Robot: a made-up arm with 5 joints. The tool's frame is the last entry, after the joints. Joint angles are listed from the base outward. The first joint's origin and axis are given. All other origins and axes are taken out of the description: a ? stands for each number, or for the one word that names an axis. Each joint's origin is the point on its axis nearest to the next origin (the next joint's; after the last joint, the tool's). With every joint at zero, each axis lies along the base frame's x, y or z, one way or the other. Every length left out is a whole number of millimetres.
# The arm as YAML. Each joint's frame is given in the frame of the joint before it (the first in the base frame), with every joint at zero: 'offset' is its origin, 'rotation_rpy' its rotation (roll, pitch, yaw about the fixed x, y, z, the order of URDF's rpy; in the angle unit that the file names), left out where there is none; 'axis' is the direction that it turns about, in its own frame. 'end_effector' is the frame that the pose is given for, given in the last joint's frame.
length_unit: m
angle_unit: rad
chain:
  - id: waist
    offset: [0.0, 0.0, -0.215]
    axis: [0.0, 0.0, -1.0]
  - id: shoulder
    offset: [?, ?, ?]
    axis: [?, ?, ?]
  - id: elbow
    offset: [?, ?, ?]
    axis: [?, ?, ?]
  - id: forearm
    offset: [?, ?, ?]
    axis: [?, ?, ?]
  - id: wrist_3
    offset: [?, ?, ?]
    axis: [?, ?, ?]
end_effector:
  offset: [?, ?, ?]
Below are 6 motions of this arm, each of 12 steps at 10 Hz.
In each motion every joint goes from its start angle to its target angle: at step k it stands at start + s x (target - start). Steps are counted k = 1, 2, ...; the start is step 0. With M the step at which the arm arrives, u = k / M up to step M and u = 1 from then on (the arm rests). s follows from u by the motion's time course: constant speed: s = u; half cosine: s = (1 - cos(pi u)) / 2; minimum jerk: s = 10 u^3 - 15 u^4 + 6 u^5.
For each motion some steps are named. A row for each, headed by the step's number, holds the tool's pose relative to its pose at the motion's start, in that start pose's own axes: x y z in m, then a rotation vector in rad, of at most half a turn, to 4 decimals.
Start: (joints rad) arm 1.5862 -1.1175 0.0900 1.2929 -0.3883
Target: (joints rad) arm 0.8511 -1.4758 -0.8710 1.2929 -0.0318
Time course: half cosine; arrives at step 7
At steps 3, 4, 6, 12:
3: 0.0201 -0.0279 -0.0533 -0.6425 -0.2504 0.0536
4: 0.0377 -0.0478 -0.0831 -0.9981 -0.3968 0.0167
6: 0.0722 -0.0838 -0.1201 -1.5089 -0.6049 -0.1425
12: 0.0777 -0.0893 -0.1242 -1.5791 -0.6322 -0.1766

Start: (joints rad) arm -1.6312 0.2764 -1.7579 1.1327 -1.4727
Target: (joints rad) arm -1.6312 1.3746 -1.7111 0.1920 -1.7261
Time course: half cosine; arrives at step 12
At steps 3, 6, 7, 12:
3: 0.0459 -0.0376 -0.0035 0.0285 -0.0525 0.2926
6: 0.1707 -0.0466 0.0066 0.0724 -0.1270 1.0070
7: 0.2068 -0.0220 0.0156 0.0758 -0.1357 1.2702
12: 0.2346 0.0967 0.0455 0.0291 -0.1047 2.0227

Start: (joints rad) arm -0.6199 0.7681 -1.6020 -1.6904 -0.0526
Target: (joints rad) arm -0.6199 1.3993 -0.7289 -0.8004 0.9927
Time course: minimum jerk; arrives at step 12
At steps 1, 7, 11, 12:
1: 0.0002 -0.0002 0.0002 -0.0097 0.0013 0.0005
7: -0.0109 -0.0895 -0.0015 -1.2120 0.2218 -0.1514
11: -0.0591 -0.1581 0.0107 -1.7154 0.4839 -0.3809
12: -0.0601 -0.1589 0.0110 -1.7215 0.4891 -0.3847

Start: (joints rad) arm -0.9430 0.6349 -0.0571 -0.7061 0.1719
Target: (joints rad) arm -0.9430 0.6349 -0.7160 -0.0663 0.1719
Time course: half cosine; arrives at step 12
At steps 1, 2, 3, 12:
1: -0.0029 0.0017 0.0014 0.0072 0.0093 0.0103
2: -0.0113 0.0063 0.0055 0.0279 0.0364 0.0410
3: -0.0248 0.0124 0.0126 0.0591 0.0792 0.0912
12: -0.1469 -0.0130 0.1043 0.2523 0.5009 0.7168

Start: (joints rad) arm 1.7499 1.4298 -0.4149 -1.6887 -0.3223
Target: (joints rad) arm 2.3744 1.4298 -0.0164 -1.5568 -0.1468
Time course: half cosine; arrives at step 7
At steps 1, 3, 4, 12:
1: 0.0073 -0.0019 0.0042 -0.0312 -0.0159 0.0208
3: 0.0553 -0.0108 0.0371 -0.2480 -0.1415 0.1428
4: 0.0845 -0.0127 0.0627 -0.3907 -0.2387 0.2028
12: 0.1286 -0.0091 0.1144 -0.6347 -0.4343 0.2665

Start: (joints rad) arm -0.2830 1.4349 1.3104 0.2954 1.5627
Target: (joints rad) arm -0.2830 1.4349 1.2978 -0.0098 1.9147
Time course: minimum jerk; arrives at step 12
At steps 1, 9, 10, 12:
1: 0.0008 0.0004 -0.0002 -0.0018 -0.0001 -0.0016
9: 0.1532 0.0502 -0.0441 -0.3154 0.0299 -0.2734
10: 0.1658 0.0516 -0.0479 -0.3388 0.0356 -0.2939
12: 0.1724 0.0521 -0.0499 -0.3510 0.0389 -0.3046

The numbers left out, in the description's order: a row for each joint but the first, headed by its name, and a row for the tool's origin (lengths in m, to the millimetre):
shoulder: xyz 0.0 0.055 0.0, axis 1.0 0.0 0.0
elbow: xyz 0.0 0.038 0.208, axis 0.0 0.0 -1.0
forearm: xyz 0.074 -0.101 0.0, axis 0.0 1.0 0.0
wrist_3: xyz -0.067 0.0 -0.396, axis -1.0 0.0 0.0
tool: xyz 0.0 0.112 0.188

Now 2 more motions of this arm.
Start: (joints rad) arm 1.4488 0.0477 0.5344 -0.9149 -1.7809
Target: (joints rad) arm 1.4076 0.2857 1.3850 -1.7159 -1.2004
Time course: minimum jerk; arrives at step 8
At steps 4, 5, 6, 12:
4: -0.0078 0.1436 0.0511 -0.6125 -0.2384 0.3315
5: -0.0200 0.2119 0.0559 -0.9201 -0.3258 0.4409
6: -0.0286 0.2615 0.0509 -1.1638 -0.3775 0.5117
12: -0.0326 0.2896 0.0448 -1.3132 -0.4008 0.5502

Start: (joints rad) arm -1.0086 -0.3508 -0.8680 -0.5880 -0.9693
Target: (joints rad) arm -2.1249 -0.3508 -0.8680 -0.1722 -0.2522
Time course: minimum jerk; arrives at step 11
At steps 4, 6, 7, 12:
4: 0.0039 0.0719 -0.0584 -0.1105 0.2347 0.1399
6: -0.0362 0.1553 -0.1157 -0.2826 0.4964 0.3918
7: -0.0706 0.1866 -0.1330 -0.3741 0.6011 0.5420
12: -0.1391 0.2179 -0.1439 -0.5276 0.7317 0.8225

